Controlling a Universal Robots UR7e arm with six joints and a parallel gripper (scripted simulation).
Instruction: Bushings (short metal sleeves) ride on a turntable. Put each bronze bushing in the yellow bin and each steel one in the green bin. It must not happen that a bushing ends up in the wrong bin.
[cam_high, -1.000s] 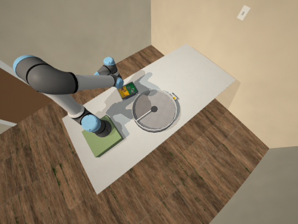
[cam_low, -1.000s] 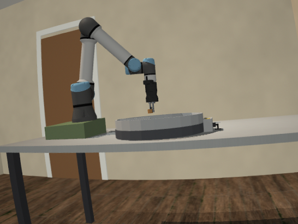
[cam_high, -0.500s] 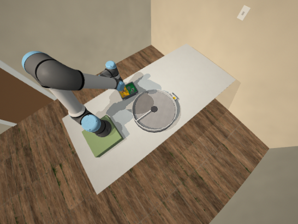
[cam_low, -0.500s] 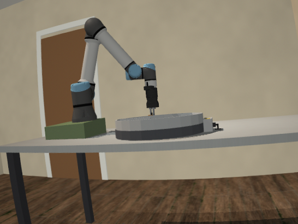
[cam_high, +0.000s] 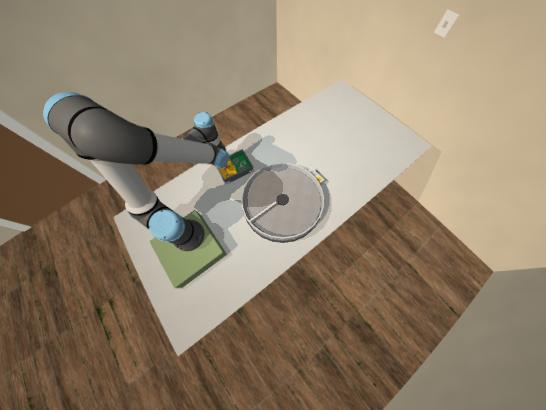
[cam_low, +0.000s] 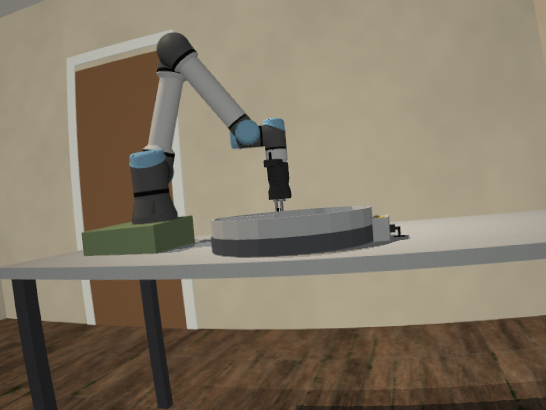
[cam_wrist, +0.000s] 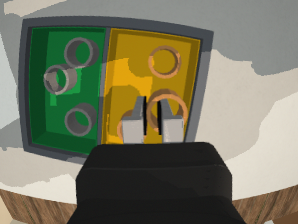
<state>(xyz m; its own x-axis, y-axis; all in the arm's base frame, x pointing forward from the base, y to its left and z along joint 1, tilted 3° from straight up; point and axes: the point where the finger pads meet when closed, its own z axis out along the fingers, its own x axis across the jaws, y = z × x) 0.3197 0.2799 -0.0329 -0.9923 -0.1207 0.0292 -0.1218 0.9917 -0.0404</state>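
Right now the yellow bin is 5 cm ahead of my hand and 5 cm below it. The rest, counted from my hand: grey turntable: 17 cm ahead, 34 cm to the right, 2 cm below.
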